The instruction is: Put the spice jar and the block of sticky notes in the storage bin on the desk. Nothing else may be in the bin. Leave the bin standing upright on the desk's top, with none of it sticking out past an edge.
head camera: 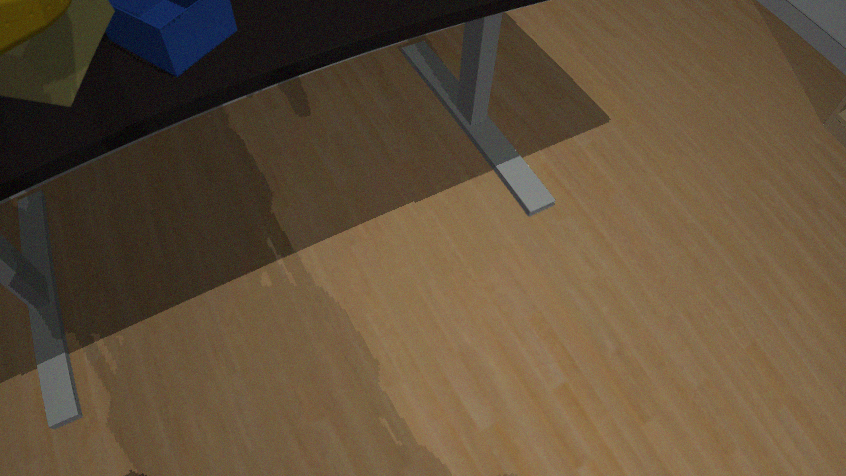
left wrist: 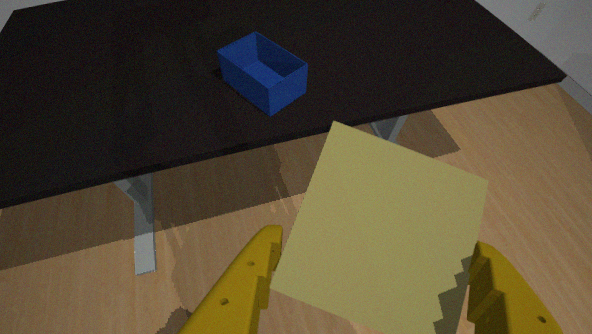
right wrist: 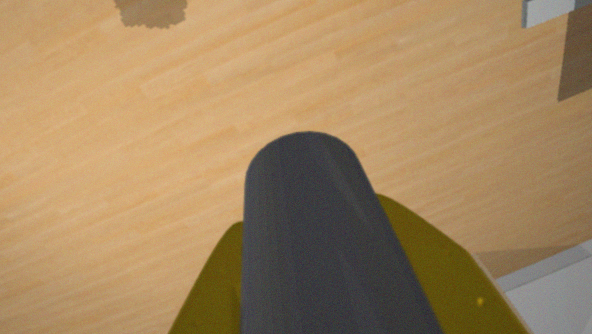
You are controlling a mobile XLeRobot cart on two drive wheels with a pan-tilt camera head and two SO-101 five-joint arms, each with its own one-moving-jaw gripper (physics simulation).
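Frame: origin at the left arm's base, x right, y back, z down, level; metres.
Seen in the pictures: left end effector, tool point: (left wrist: 281, 242); right end effector, tool point: (right wrist: 255, 239).
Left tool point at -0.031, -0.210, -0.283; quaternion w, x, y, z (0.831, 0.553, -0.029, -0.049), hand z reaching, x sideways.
Observation:
Pixels of each thing's top centre, then the offset from my left tool point to it, as dx, dy, dz. "spot": a spot on its surface instead. Level surfaces: height alone.
- open blue storage bin, middle of its top: (left wrist: 261, 57) -0.132, -0.434, +0.263
- black desk, its level: dz +0.338
- spice jar, surface spot: (right wrist: 310, 165) spot: +0.505, +0.174, +0.245
- Wooden floor, its level: dz +1.058
A pale yellow block of sticky notes (head camera: 56, 76) (left wrist: 380, 200) is held between the two jaws of my left gripper (left wrist: 377, 240), which is shut on it. In the left wrist view the block is drawn over the floor, its top corner over the desk's front edge. The open blue storage bin (head camera: 198, 44) (left wrist: 288, 92) stands upright on the black desk (head camera: 331, 32) (left wrist: 125, 100), and its visible inside looks empty. My right gripper (right wrist: 310, 212) is shut on a dark grey cylinder, the spice jar (right wrist: 310, 165), above the floor.
The desk's front edge runs slantwise across the head view, with grey legs (head camera: 478, 71) (left wrist: 144, 245) below it. A grey leg foot (right wrist: 547, 11) shows at the upper right of the right wrist view. Wooden floor (head camera: 591, 296) (right wrist: 125, 150) lies in front. A pale wall (left wrist: 565, 45) stands at the right.

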